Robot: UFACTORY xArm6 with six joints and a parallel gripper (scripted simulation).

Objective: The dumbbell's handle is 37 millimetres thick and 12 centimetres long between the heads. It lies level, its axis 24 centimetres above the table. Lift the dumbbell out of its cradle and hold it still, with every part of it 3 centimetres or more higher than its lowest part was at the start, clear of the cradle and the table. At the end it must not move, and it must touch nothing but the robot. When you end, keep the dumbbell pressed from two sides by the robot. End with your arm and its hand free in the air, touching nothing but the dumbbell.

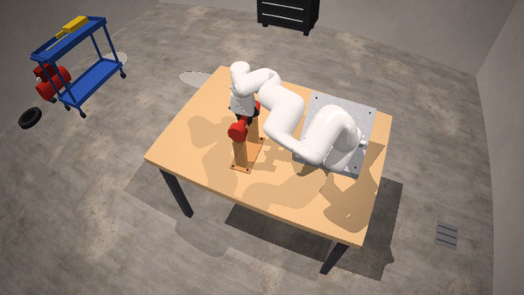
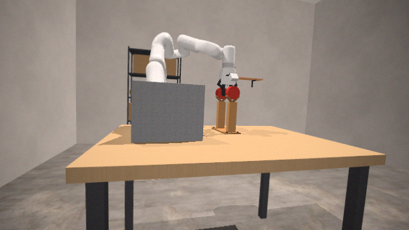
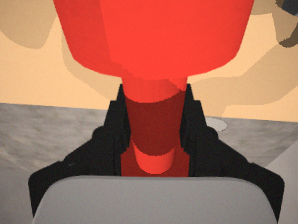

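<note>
The red dumbbell lies right at my hand. The rest, counted from my hand: wooden cradle (14 cm below).
</note>
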